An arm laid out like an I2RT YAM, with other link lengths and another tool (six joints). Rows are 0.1 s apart.
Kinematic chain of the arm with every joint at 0, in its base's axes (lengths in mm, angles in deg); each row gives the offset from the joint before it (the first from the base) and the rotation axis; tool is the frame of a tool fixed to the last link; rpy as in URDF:
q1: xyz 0 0 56.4 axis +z
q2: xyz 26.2 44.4 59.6 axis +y
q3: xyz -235 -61.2 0 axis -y
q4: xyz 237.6 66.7 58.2 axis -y
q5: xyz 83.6 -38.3 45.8 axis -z
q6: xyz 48.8 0 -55.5 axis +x
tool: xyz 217 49 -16 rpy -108.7 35.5 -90
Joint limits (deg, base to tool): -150..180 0..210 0..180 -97..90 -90..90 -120..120
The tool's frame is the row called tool.
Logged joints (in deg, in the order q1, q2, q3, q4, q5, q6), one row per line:
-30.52, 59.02, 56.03, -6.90, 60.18, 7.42
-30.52, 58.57, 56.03, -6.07, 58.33, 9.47
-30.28, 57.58, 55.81, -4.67, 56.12, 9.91
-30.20, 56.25, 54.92, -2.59, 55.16, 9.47
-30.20, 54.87, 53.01, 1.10, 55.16, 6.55
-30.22, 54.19, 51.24, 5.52, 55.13, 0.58
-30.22, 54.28, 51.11, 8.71, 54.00, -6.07
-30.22, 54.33, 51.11, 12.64, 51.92, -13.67
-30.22, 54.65, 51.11, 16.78, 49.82, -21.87
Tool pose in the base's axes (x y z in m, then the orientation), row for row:
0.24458, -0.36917, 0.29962, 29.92, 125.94, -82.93
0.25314, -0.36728, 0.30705, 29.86, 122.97, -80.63
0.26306, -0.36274, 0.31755, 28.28, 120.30, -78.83
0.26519, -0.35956, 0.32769, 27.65, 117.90, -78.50
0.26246, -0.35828, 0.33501, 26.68, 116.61, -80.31
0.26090, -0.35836, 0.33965, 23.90, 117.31, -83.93
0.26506, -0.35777, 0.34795, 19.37, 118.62, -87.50
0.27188, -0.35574, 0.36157, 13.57, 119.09, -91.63
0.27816, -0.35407, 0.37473, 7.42, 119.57, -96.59
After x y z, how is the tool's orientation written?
As a rotation vector, in degrees.
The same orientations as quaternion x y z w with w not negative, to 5 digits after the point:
0.18953, 0.79779, -0.52533, 0.22723
0.19224, 0.79170, -0.51911, 0.25841
0.18478, 0.78605, -0.51508, 0.28752
0.18238, 0.77766, -0.51778, 0.30639
0.17615, 0.76990, -0.53024, 0.30834
0.15641, 0.76771, -0.54926, 0.29063
0.12545, 0.76825, -0.56670, 0.27003
0.08705, 0.76398, -0.58782, 0.25145
0.04697, 0.75691, -0.61144, 0.22590

